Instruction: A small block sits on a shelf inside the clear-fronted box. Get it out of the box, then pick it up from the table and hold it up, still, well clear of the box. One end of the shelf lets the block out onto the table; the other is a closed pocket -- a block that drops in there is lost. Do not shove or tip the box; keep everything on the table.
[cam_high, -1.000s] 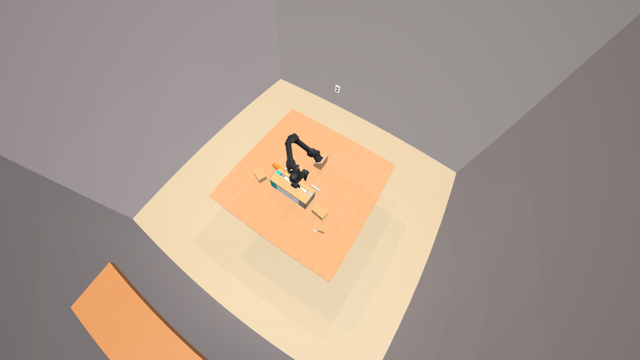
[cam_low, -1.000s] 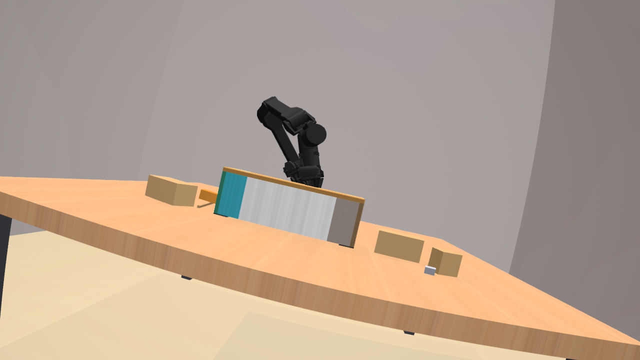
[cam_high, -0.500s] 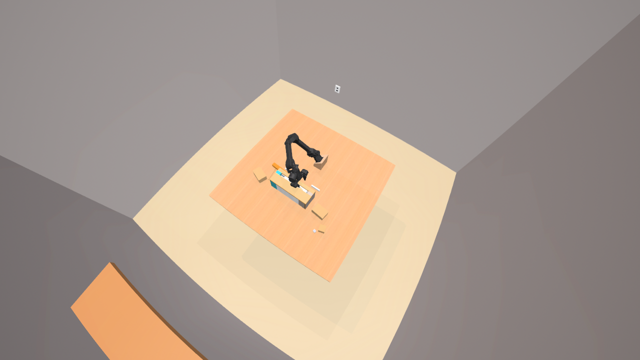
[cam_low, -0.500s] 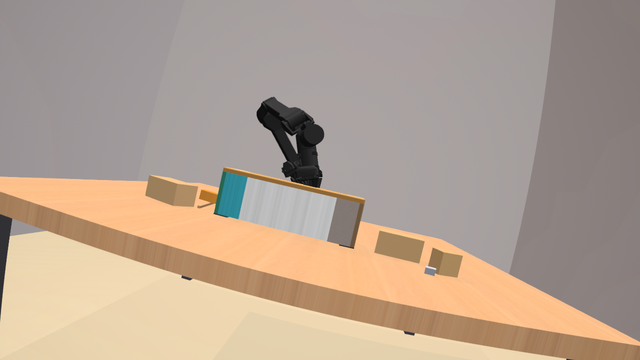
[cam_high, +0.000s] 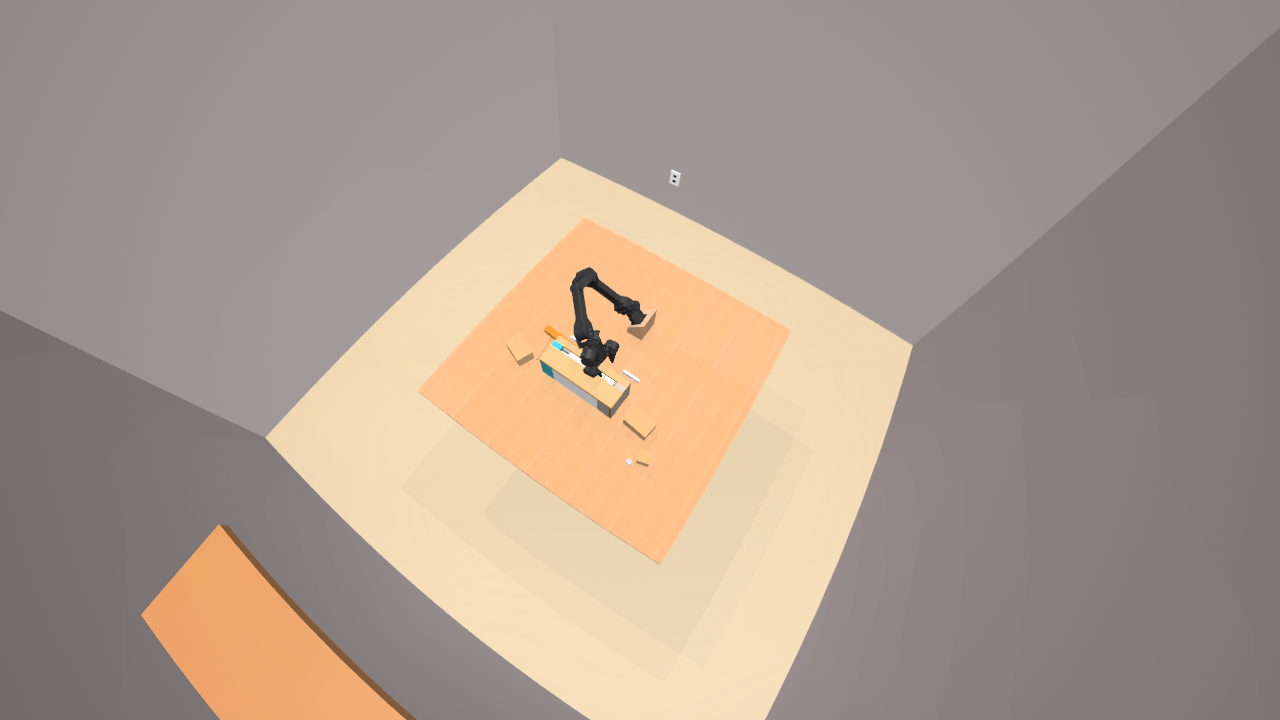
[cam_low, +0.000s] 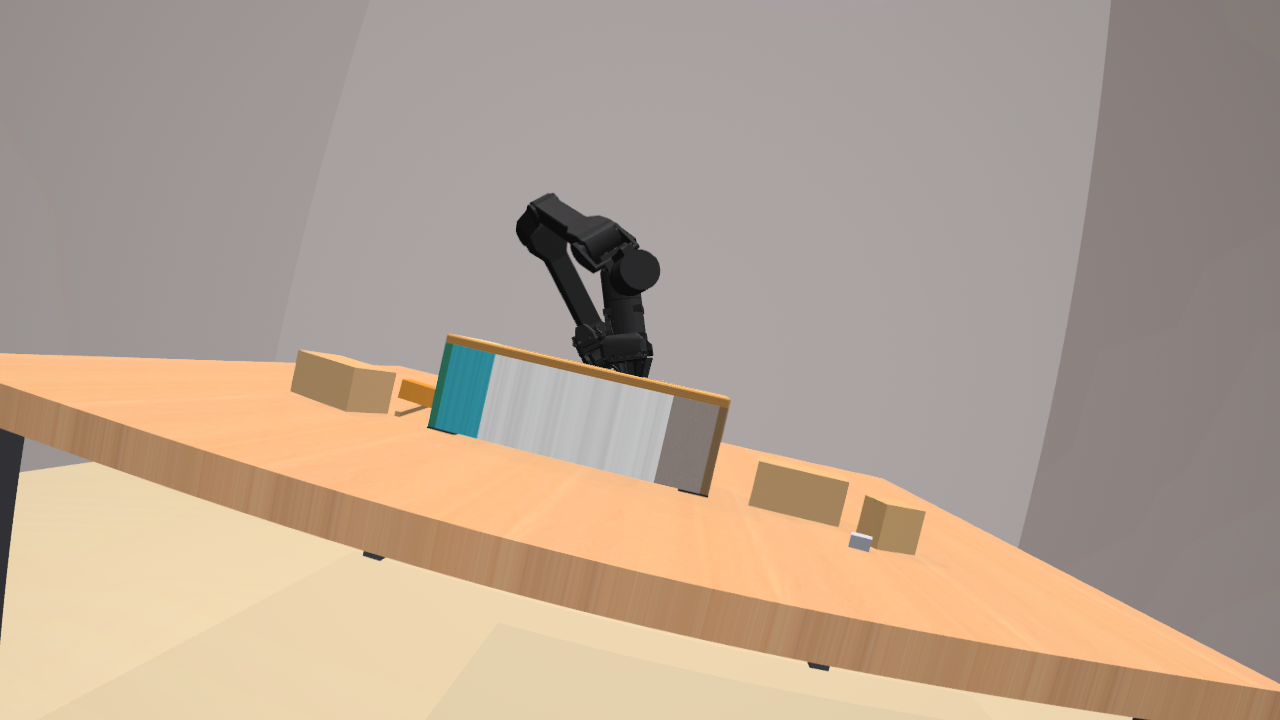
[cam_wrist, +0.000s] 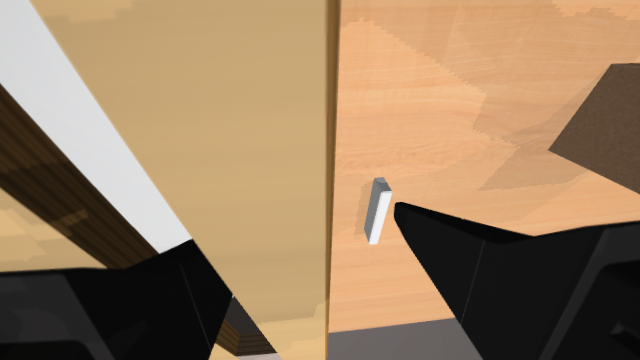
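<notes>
The tan block is 6 cm ahead of my gripper tip and 1 cm to the left of it. Round my gripper tip: box 3 cm ahead, 7 cm to the right, 2 cm below; then orange stick 5 cm behind, 26 cm to the right, 7 cm below; then thin stick 33 cm to the right, 8 cm below.
</notes>
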